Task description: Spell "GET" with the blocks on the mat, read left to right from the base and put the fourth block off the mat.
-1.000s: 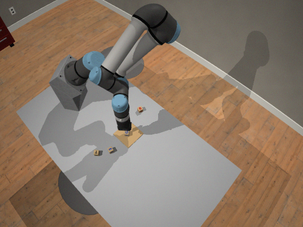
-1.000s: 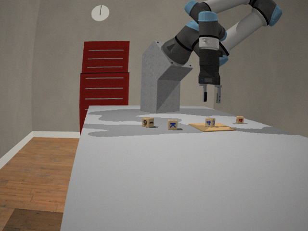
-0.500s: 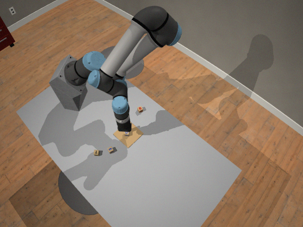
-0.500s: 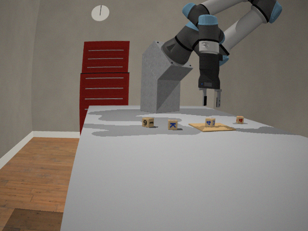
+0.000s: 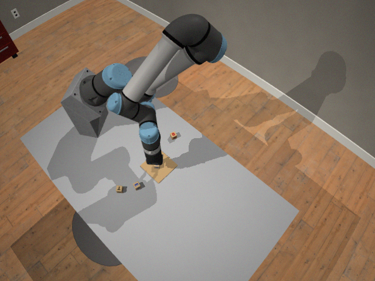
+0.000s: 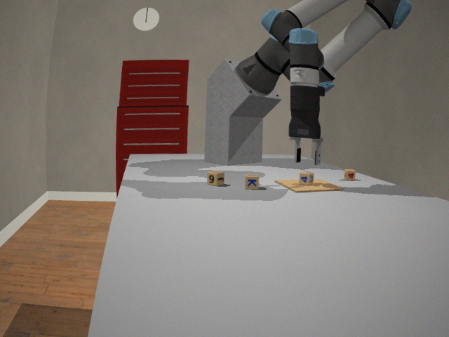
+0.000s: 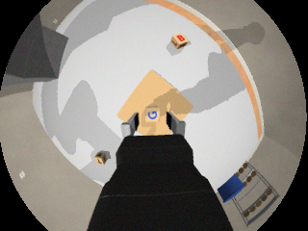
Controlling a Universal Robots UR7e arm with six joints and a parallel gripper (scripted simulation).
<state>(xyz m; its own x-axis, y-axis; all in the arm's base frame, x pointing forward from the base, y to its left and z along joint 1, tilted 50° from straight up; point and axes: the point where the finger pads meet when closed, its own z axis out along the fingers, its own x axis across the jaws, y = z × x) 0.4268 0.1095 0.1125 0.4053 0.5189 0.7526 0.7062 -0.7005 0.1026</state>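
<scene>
Right now the tan mat is 10 mm to the left of my hand and 70 mm below it. Also, from my hand: E block 60 mm ahead, 140 mm to the right, 60 mm below.
</scene>
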